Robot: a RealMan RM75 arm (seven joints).
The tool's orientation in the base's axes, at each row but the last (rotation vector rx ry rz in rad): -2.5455, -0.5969, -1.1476; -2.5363, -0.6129, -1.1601; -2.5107, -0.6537, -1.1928; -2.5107, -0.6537, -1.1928; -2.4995, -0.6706, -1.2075; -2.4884, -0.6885, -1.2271; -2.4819, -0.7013, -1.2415
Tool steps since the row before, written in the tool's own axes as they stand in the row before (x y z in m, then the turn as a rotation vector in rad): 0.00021, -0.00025, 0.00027, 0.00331, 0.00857, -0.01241; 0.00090, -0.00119, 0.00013, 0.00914, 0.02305, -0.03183; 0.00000, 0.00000, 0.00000, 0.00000, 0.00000, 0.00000; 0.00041, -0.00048, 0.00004, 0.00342, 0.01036, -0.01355; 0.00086, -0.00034, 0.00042, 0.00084, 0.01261, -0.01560; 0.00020, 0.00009, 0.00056, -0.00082, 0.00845, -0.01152; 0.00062, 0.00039, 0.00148, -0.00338, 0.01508, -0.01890
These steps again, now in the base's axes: 0.00018, 0.00038, 0.00001, -0.00190, -0.01182, 0.00975; 0.00003, 0.00132, 0.00070, -0.00397, -0.03108, 0.02542; 0.00000, 0.00000, 0.00000, 0.00000, 0.00000, 0.00000; 0.00001, 0.00054, 0.00033, -0.00167, -0.01383, 0.01042; 0.00057, 0.00072, 0.00044, -0.00324, -0.01738, 0.00951; 0.00053, 0.00023, -0.00018, -0.00361, -0.01253, 0.00590; 0.00152, 0.00052, -0.00039, -0.00631, -0.02218, 0.00801
